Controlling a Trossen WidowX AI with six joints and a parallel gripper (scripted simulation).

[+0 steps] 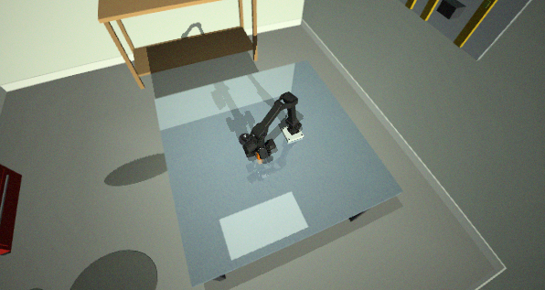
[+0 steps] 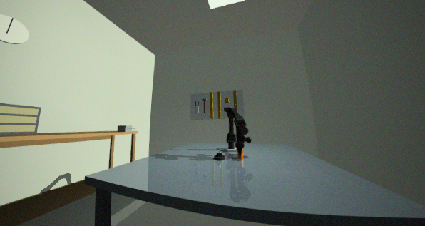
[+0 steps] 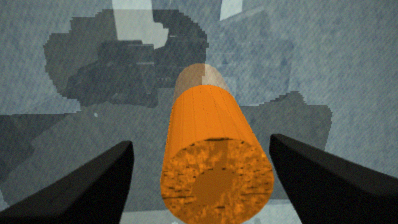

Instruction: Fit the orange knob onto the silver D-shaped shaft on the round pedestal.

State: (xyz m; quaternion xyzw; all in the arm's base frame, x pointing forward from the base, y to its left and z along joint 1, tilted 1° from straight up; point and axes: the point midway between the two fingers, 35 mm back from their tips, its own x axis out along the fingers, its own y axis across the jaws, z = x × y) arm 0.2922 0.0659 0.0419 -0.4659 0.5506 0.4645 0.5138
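Right now my gripper tip is 10 mm below the orange knob. Round my gripper tip: dark round pedestal: 160 mm to the right, 30 mm ahead.
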